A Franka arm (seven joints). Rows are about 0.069 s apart.
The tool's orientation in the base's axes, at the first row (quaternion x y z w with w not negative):
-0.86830 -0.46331 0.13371 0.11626
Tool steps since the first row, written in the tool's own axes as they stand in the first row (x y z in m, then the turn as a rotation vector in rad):
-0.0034 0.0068 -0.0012 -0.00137 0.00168 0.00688
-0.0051 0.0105 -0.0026 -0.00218 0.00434 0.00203
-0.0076 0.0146 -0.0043 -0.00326 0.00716 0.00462
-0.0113 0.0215 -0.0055 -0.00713 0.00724 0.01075
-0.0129 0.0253 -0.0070 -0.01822 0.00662 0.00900
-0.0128 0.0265 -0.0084 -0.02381 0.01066 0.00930
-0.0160 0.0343 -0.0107 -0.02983 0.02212 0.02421
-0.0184 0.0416 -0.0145 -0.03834 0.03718 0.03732
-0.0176 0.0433 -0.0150 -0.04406 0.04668 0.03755
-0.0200 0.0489 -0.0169 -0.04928 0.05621 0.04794
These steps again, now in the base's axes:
0.0038 -0.0066 -0.0007 -0.00177 -0.00152 -0.00682
0.0063 -0.0102 -0.0003 0.00150 -0.00402 -0.00305
0.0087 -0.0146 0.0002 0.00222 -0.00626 -0.00626
0.0125 -0.0216 -0.0004 -0.00187 -0.00906 -0.01155
0.0150 -0.0251 -0.0001 -0.00769 -0.01812 -0.00832
0.0165 -0.0258 0.0008 -0.00765 -0.02497 -0.00923
0.0216 -0.0329 0.0008 -0.00708 -0.03507 -0.02618
0.0273 -0.0391 0.0023 -0.00444 -0.04934 -0.04232
0.0292 -0.0394 0.0021 -0.00023 -0.05927 -0.04492
0.0329 -0.0446 0.0024 0.00082 -0.06800 -0.05711

